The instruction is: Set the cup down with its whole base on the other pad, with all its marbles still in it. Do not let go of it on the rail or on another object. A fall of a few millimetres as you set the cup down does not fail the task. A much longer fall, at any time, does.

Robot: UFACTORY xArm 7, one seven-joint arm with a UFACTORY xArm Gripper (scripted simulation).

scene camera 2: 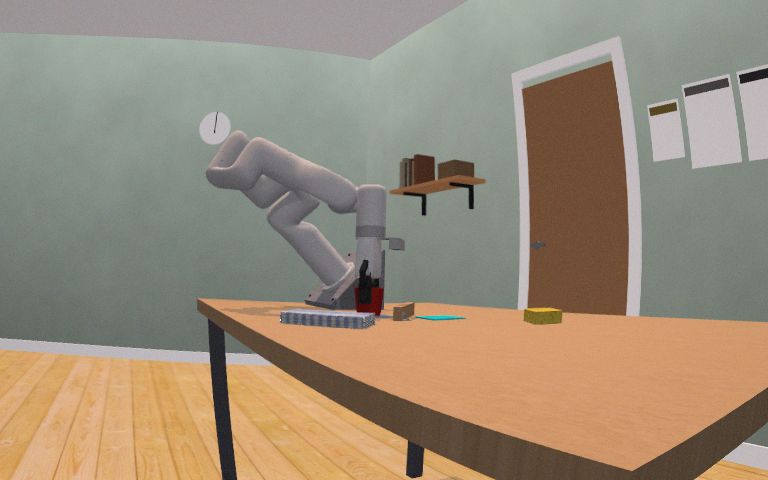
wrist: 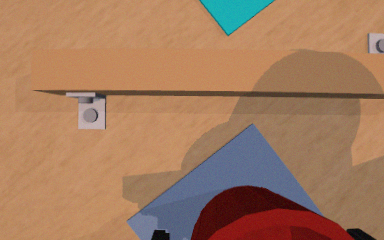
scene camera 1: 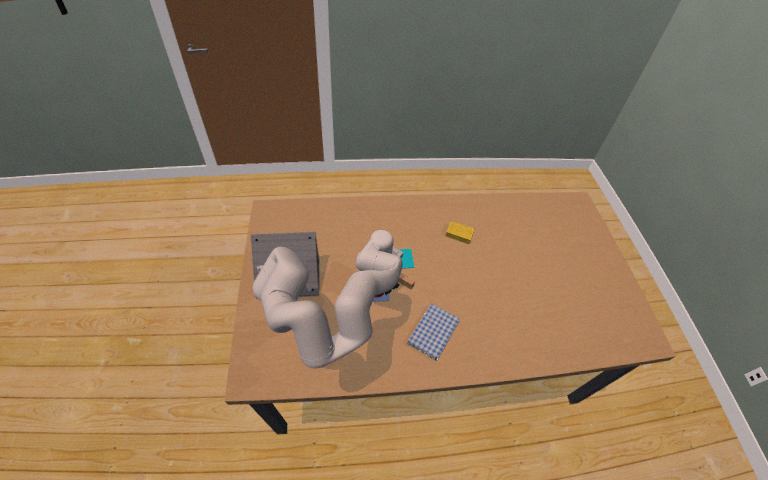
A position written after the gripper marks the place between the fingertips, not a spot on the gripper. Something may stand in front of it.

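You'd see the gripper (scene camera 2: 368,302) here, and there's a wooden rail (wrist: 124,72) as well.
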